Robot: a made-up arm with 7 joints.
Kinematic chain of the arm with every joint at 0, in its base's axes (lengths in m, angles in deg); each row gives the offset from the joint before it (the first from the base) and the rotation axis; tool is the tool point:
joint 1: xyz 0 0.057 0 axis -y
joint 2: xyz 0 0.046 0 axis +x
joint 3: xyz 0 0 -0.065 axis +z
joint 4: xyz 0 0 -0.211 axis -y
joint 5: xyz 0 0 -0.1 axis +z
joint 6: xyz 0 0 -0.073 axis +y
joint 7: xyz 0 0 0 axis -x
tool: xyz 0 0 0
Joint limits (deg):
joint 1: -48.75..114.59
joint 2: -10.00..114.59
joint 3: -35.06..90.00
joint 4: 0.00..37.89
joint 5: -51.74..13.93
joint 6: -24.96..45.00
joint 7: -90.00..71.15
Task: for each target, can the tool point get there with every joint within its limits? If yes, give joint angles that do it. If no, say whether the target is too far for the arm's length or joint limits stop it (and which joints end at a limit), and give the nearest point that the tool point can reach.
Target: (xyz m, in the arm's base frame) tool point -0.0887 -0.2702 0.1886
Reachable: no: joint limits stop it (at a limit: joint 1, joint 2, joint 3, joint 4) | nearest point 0.3236 -0.0287 0.2437 | short by 0.481 m
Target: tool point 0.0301 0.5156 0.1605
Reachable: yes | joints -2.95 105.05 66.12 18.11 -3.75 32.03 33.31
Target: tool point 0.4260 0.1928 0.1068
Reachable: yes | joints 101.45 11.98 -9.21 6.75 -14.77 -9.01 -27.14
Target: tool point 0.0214 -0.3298 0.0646
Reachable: no: joint limits stop it (at a limit: joint 1, joint 2, joint 3, joint 4) | nearest point 0.3236 -0.0287 0.2437 | short by 0.463 m
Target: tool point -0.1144 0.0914 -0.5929
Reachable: no: too far | nearest point -0.0850 0.0944 -0.4408 | short by 0.155 m
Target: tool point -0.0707 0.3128 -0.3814
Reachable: yes | joints -18.42 23.62 35.61 22.34 -12.96 38.72 -14.50
